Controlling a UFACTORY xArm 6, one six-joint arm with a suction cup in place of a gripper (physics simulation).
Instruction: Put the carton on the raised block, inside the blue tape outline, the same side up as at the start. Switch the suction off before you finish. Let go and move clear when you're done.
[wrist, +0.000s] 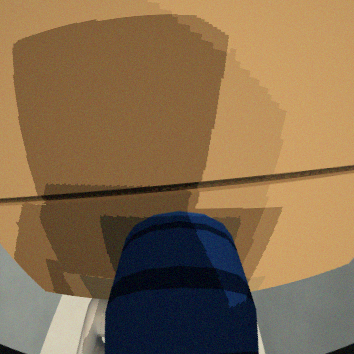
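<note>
The tan carton (310, 110) fills most of the wrist view, its broad top face crossed by a thin dark seam. Dark shadows lie over its left and middle parts. My dark blue suction cup (181, 222) reaches up from the bottom centre, with its end against the carton's top face, and holds the carton. The contact edge is partly in shadow. The raised block and the blue tape outline do not show in this view; the carton hides what is beneath it.
A grey surface (305, 317) shows beyond the carton's lower edge at both bottom corners. A pale, whitish robot part (61, 327) shows at the bottom, left of the cup, with a small sliver to the cup's right.
</note>
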